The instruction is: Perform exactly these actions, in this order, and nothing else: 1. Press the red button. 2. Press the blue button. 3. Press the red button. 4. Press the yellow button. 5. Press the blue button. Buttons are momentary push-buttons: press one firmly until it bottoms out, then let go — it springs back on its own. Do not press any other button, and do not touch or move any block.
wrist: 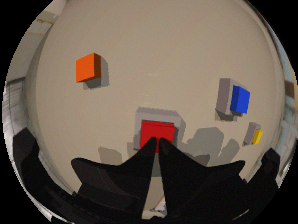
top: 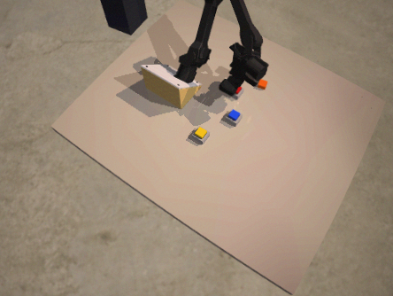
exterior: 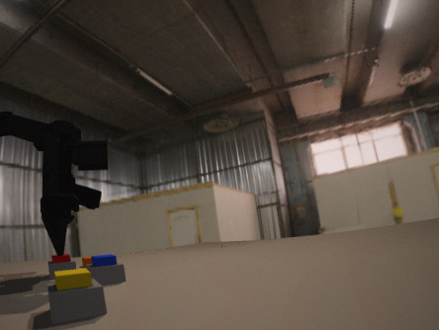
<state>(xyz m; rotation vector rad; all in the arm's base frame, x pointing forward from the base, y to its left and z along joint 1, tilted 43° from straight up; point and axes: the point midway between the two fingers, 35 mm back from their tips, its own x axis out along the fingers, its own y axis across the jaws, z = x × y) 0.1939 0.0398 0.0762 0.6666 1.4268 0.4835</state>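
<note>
The red button lies 1 cm below my gripper tip. Round my gripper tip: blue button: 5 cm ahead, 11 cm to the right; yellow button: 2 cm behind, 24 cm to the right; small orange block: 8 cm ahead, 9 cm to the left, 3 cm below.
</note>
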